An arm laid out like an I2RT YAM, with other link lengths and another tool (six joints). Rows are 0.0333 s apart.
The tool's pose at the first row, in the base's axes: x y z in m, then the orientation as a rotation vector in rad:
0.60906, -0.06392, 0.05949, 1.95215, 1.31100, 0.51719
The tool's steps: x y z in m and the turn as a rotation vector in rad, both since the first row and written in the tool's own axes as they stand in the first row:
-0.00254, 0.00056, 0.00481, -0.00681, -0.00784, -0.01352
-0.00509, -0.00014, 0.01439, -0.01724, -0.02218, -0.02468
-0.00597, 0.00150, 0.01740, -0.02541, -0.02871, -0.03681
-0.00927, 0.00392, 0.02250, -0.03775, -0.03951, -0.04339
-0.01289, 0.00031, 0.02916, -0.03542, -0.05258, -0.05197
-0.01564, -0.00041, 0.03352, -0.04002, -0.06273, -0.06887
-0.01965, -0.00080, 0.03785, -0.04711, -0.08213, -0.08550
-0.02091, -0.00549, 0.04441, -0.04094, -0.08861, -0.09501
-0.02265, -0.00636, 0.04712, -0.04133, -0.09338, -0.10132
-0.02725, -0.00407, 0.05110, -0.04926, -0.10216, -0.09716
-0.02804, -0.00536, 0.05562, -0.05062, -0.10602, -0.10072
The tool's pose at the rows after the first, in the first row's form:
0.61160, -0.06800, 0.05688, 1.93662, 1.31505, 0.50630
0.61654, -0.07342, 0.05017, 1.92003, 1.31102, 0.49191
0.61922, -0.07561, 0.04945, 1.90440, 1.31378, 0.48389
0.62281, -0.08090, 0.04809, 1.88965, 1.30678, 0.47652
0.62354, -0.08565, 0.04120, 1.88521, 1.30740, 0.45771
0.62490, -0.08948, 0.03794, 1.86883, 1.31368, 0.44180
0.62593, -0.09452, 0.03503, 1.85066, 1.31253, 0.41810
0.62687, -0.09684, 0.02726, 1.84832, 1.31977, 0.40350
0.62744, -0.09915, 0.02492, 1.84318, 1.32203, 0.39587
0.62968, -0.10522, 0.02428, 1.84007, 1.30897, 0.39350
0.63157, -0.10718, 0.02037, 1.83627, 1.30894, 0.38868

